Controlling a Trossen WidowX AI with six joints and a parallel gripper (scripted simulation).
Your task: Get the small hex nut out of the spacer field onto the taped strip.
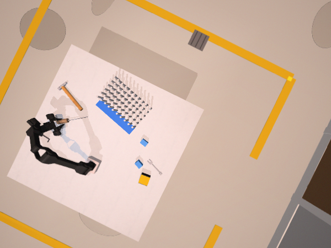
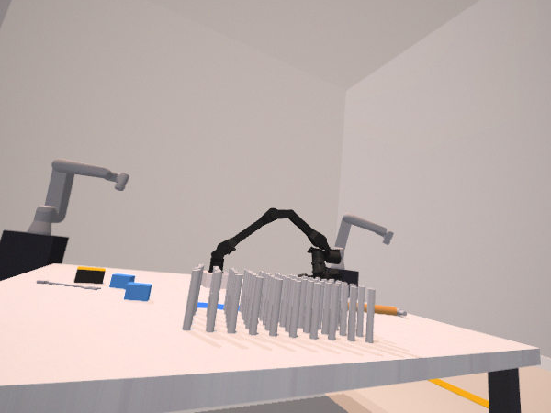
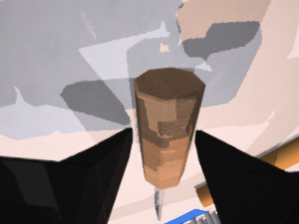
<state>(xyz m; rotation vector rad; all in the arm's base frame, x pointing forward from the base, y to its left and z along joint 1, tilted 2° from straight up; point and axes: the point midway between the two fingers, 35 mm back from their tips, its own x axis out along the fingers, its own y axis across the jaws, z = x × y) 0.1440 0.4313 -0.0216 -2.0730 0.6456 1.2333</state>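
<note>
Right now the screwdriver is 7 cm ahead of my gripper tip and 8 cm to the right of it. From my gripper tip the other things lie so: blue taped strip: 29 cm ahead, 35 cm to the right, 2 cm below; then black hex key: 21 cm behind, 4 cm to the left, 1 cm below; then grey wrench: 11 cm ahead, 89 cm to the right, 1 cm below.
</note>
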